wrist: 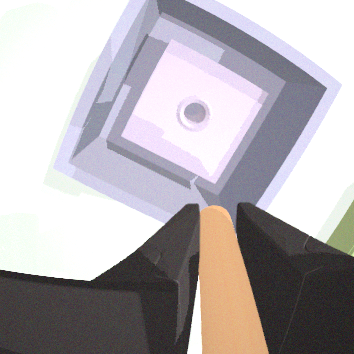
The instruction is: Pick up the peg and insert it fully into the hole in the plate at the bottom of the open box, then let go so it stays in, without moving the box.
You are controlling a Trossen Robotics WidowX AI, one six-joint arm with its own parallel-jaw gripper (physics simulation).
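Places are measured from the arm's base along level axes (x right, y back, z down), in metres.
Pixels of known places: gripper, fingertip midpoint: (217,215).
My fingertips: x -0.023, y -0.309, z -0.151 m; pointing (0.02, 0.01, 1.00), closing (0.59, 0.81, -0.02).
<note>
Behind a point stands the place of what it marks.
An orange peg (227,285) @[x -0.024, y -0.310, z -0.187 m] runs up from the bottom edge of the wrist view, between the dark fingers. My gripper (217,215) @[x -0.023, y -0.309, z -0.151 m] is shut on the peg, at the near wall of the open box. The box (300,135) @[x 0.024, y -0.251, z -0.044 m] is lavender-grey and open at the top, seen from above and turned at an angle. At its bottom lies a pale pink plate (160,95) @[x -0.016, y -0.348, z -0.004 m] with a round hole (194,113) near its middle. The peg's rounded end shows near the fingertips, apart from the hole in the view. The peg's other end is out of view.
A piece of an olive-green object (346,232) @[x -0.018, y -0.078, z 0.029 m] shows at the right edge, beyond the right finger. The white table surface (40,240) @[x -0.259, y -0.383, z 0.053 m] lies around the box, with faint shadows to the left. The box's raised walls stand on all sides of the plate.
</note>
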